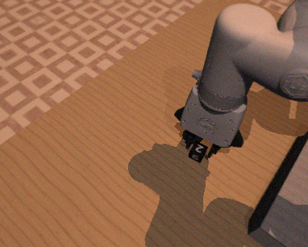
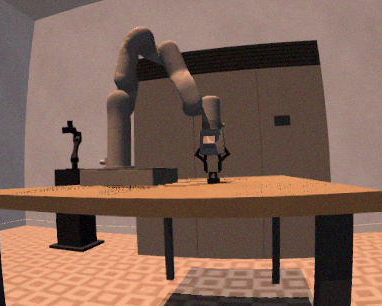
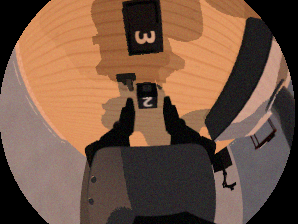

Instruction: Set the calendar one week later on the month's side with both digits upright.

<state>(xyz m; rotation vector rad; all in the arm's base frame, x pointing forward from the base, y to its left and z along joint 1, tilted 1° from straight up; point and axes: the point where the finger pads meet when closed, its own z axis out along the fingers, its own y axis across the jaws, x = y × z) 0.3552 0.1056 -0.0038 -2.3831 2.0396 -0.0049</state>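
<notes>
Right now the black digit cube is 4 cm below my hand. From my hand the other things lie so: black cube 9 cm to the right, 3 cm below, 1 cm ahead.
</notes>
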